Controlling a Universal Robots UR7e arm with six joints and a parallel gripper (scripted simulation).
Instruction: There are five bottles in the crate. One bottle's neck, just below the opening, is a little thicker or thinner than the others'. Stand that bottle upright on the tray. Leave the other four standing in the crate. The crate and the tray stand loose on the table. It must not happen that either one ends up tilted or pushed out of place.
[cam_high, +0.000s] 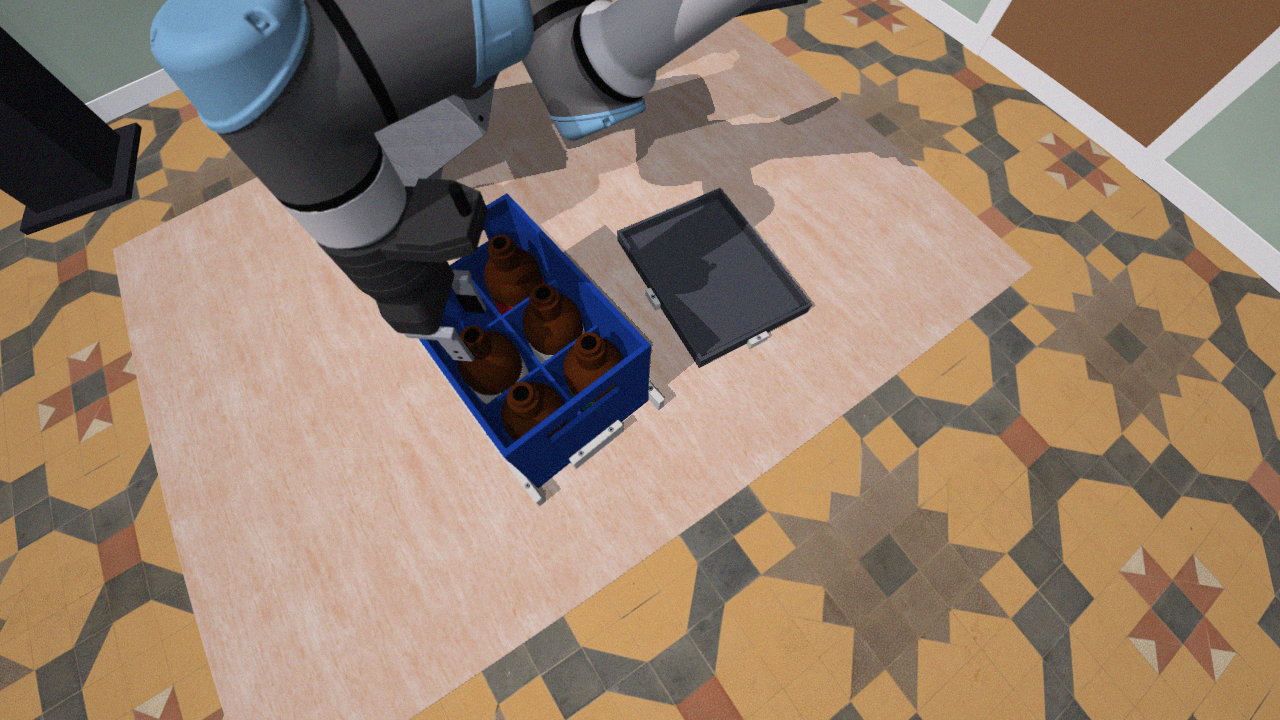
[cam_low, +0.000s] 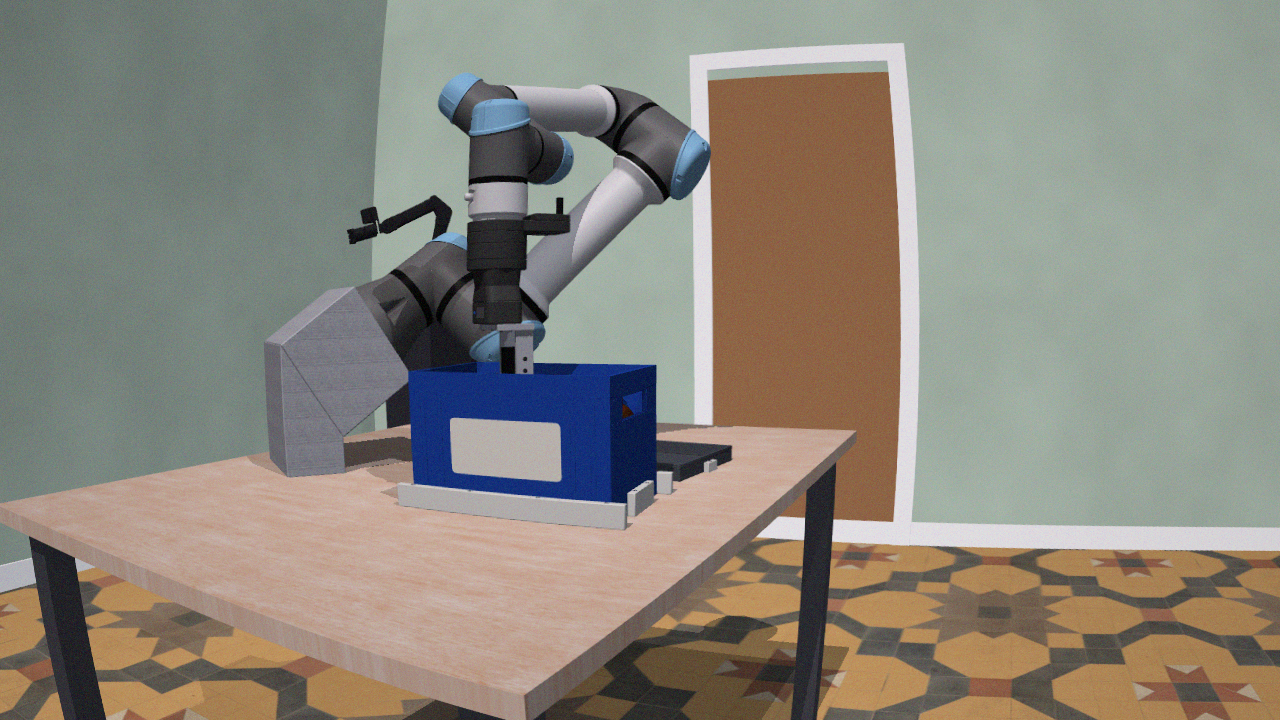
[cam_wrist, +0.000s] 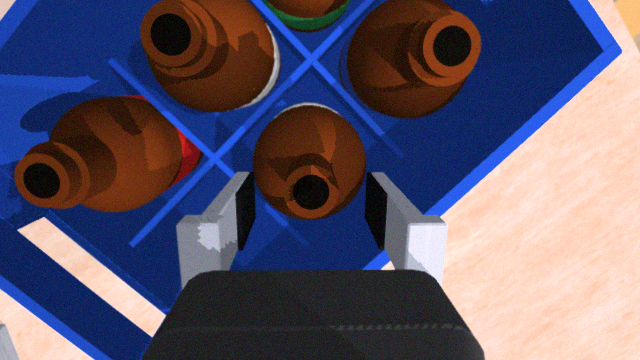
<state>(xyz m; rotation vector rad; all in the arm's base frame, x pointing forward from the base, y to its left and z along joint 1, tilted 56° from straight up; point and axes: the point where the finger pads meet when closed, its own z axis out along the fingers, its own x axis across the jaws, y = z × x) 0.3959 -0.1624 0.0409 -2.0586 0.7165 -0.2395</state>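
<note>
Now: the blue crate 100 mm below my hand, 40 mm to the left of it and 10 mm behind it. Round my hand: glass bottle: 110 mm behind, 100 mm below, 60 mm to the left; dark tray: 340 mm to the left, 170 mm below, 70 mm behind.
</note>
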